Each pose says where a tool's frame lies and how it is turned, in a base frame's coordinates. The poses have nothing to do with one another.
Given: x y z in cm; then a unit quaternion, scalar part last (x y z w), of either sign.
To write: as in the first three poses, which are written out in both.
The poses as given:
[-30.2 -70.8 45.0 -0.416 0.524 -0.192 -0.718]
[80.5 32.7 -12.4 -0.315 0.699 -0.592 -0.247]
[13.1 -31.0 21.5 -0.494 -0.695 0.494 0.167]
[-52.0 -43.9 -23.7 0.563 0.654 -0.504 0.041]
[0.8 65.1 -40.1 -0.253 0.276 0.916 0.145]
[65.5 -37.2 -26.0 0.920 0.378 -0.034 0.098]
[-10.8 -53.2 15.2 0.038 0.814 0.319 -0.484]
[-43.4 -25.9 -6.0 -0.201 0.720 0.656 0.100]
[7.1 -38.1 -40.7 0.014 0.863 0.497 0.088]
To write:
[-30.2 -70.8 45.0 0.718 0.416 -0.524 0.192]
[80.5 32.7 -12.4 0.247 0.315 -0.699 0.592]
[13.1 -31.0 21.5 0.167 -0.494 -0.695 0.494]
[-52.0 -43.9 -23.7 0.041 0.563 0.654 -0.504]
[0.8 65.1 -40.1 0.145 -0.253 0.276 0.916]
[65.5 -37.2 -26.0 0.098 0.920 0.378 -0.034]
[-10.8 -53.2 15.2 0.484 -0.038 -0.814 -0.319]
[-43.4 -25.9 -6.0 0.100 -0.201 0.720 0.656]
[7.1 -38.1 -40.7 0.088 0.014 0.863 0.497]

